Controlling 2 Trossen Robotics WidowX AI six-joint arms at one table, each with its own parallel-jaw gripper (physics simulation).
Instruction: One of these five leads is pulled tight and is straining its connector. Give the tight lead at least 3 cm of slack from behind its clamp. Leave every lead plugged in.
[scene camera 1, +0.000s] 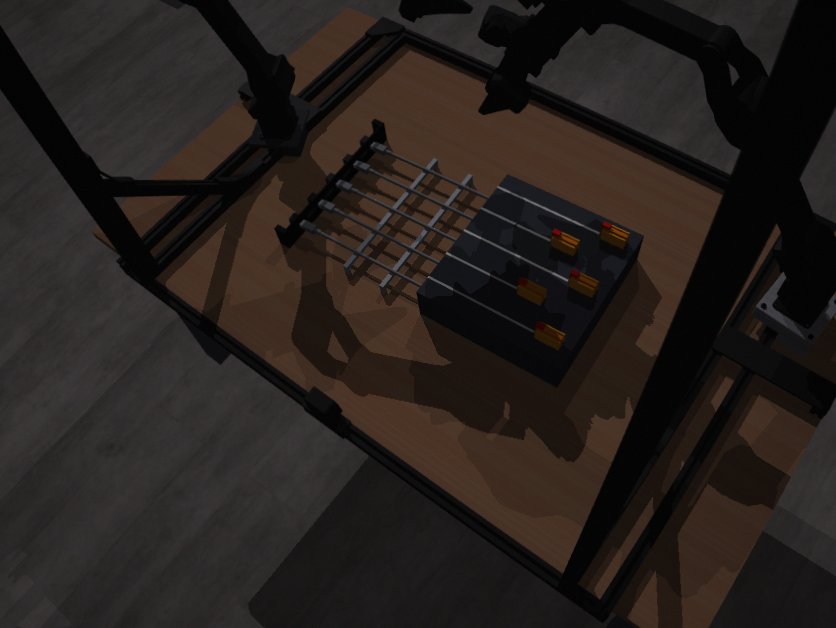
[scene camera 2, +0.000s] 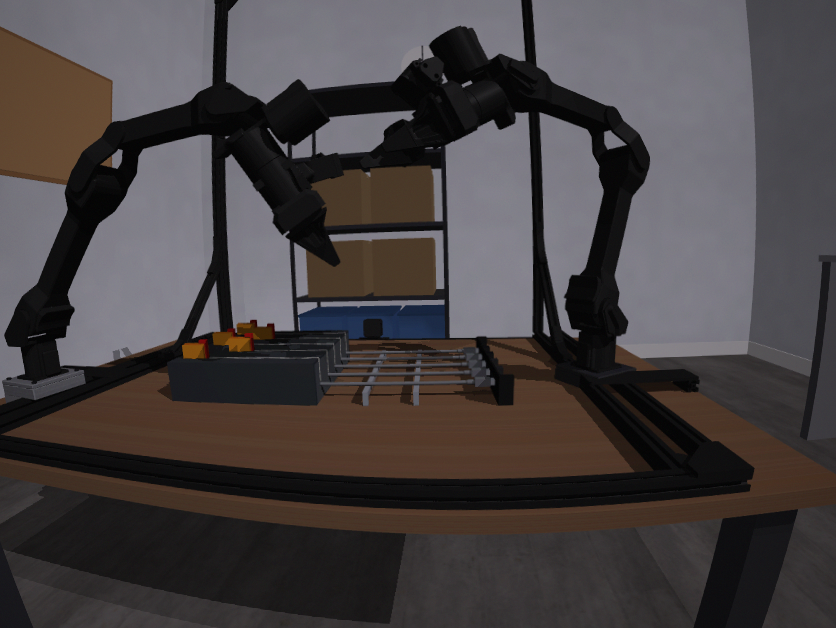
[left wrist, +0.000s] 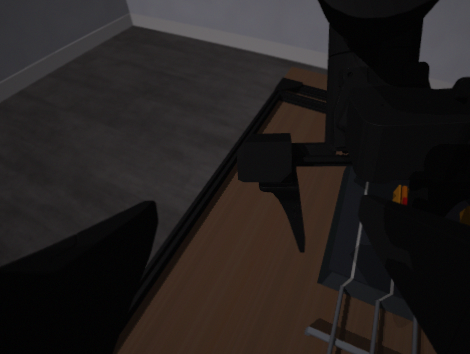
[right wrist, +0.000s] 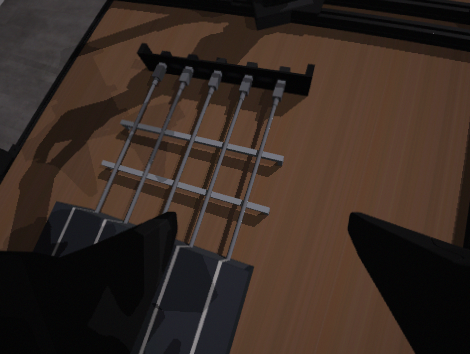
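Pixels of known places: left gripper, fingertip midpoint: (scene camera 2: 370, 157) (left wrist: 258, 208); right gripper, fingertip midpoint: (scene camera 1: 487, 96) (scene camera 2: 334, 260) (left wrist: 353, 252) (right wrist: 262, 221); left arm's base, origin of the base link: (scene camera 1: 279, 126) (scene camera 2: 596, 366); right arm's base, origin of the base link: (scene camera 1: 800, 304) (scene camera 2: 43, 375).
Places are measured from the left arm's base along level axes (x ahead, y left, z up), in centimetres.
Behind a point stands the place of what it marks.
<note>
Five grey leads run side by side from connectors in a black rack (scene camera 1: 287, 235) @[x 8.5, y -25.7, z 0.5 cm] (scene camera 2: 503, 388) @[x 20.3, y 0.8, z -0.1 cm] (right wrist: 300, 85) @[x 20.3, y -0.7, z -0.4 cm], over two light bars, onto a dark block (scene camera 1: 486, 327) @[x 44.6, y -42.0, z 3.9 cm] (scene camera 2: 243, 381) @[x 55.3, y -16.9, z 1.0 cm] (right wrist: 187, 290). All five connectors look seated. An orange clamp with a red end (scene camera 1: 549, 334) @[x 53.9, y -43.4, z 6.1 cm] (scene camera 2: 195, 350) @[x 62.8, y -23.0, z 5.3 cm] (left wrist: 400, 194) @[x 55.5, y -25.6, z 6.2 cm] sits on the nearest lead in scene camera 1; the other leads have similar clamps, staggered. All leads look straight; I cannot tell which is tight. My right gripper (scene camera 1: 493, 104) @[x 41.4, y -9.2, z 18.8 cm] (scene camera 2: 334, 260) @[x 41.4, y -9.2, z 18.8 cm] (right wrist: 262, 221) @[x 41.4, y -9.2, z 18.8 cm] is open and empty, above the leads. My left gripper (scene camera 2: 368, 160) @[x 38.7, y 0.0, z 31.1 cm] (left wrist: 258, 208) @[x 38.7, y 0.0, z 31.1 cm] is open and empty, higher up.
The light crossbars (scene camera 1: 432, 164) @[x 30.9, y -6.9, z -0.6 cm] (scene camera 2: 415, 388) @[x 30.7, y -7.1, z -0.6 cm] (right wrist: 275, 158) @[x 31.1, y -6.6, z -0.6 cm] stand under the leads between rack and block. A black frame (scene camera 1: 324, 408) @[x 22.6, y -57.2, z 2.7 cm] (scene camera 2: 405, 490) @[x 42.6, y 18.1, z -0.8 cm] borders the wooden table (scene camera 2: 405, 439) @[x 37.2, y 4.6, z -2.7 cm]. The arms are close together above the table. Shelves with cartons (scene camera 2: 403, 267) stand behind.
</note>
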